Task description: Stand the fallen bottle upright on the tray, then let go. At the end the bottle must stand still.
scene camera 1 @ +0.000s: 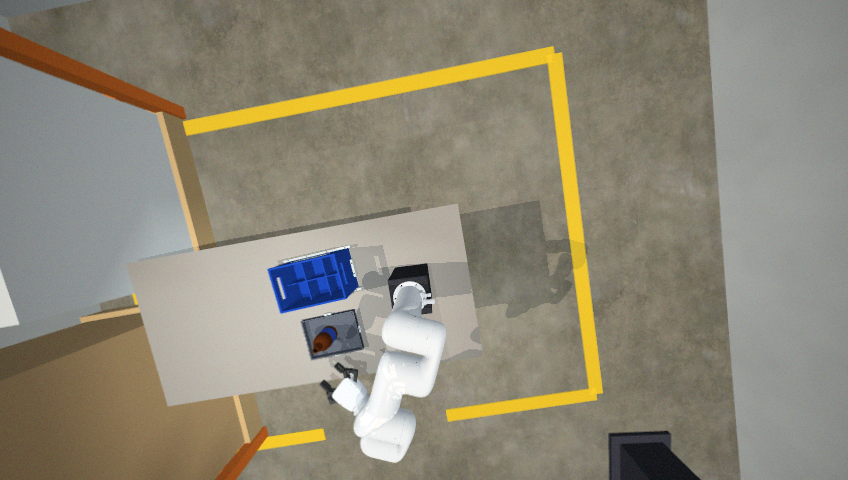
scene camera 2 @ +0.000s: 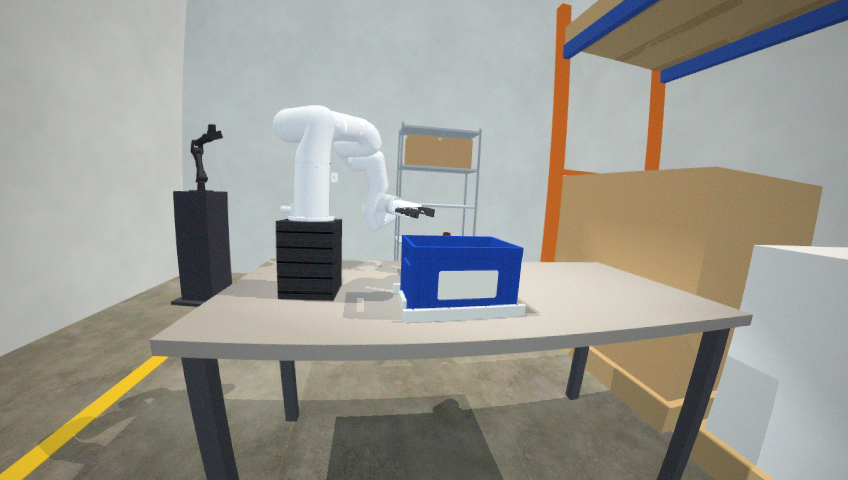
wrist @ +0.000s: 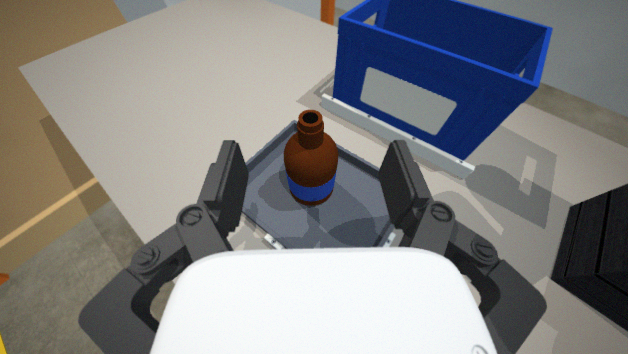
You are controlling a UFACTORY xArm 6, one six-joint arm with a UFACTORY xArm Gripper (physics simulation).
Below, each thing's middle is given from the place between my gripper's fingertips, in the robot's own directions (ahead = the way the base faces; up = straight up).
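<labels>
There's a blue crate (scene camera 2: 436,271) that's 35 cm to the right of my hand, 7 cm ahead of it and 13 cm below it. The grey tray (scene camera 1: 348,339) is 6 cm ahead of my hand, 6 cm to the right of it and 21 cm below it. And with the brown bottle (wrist: 310,156), my hand is 7 cm short of it, 6 cm to the left of it and 14 cm above it.
</labels>
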